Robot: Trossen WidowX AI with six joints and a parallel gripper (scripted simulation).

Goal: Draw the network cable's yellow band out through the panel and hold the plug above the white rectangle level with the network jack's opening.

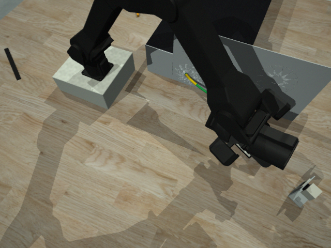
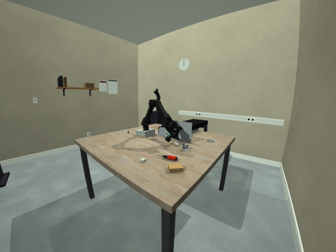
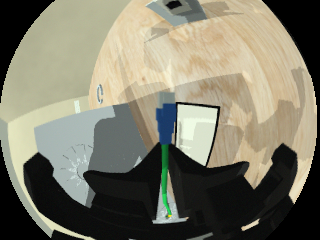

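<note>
My hand is 40 mm short of the blue plug, 10 mm to the left of it and 10 mm above it. Round my hand: screwdriver: 310 mm to the right, 140 mm ahead, 50 mm below; then small white block: 450 mm to the right, 60 mm ahead, 50 mm below; then white rectangle: 60 mm below.
</note>
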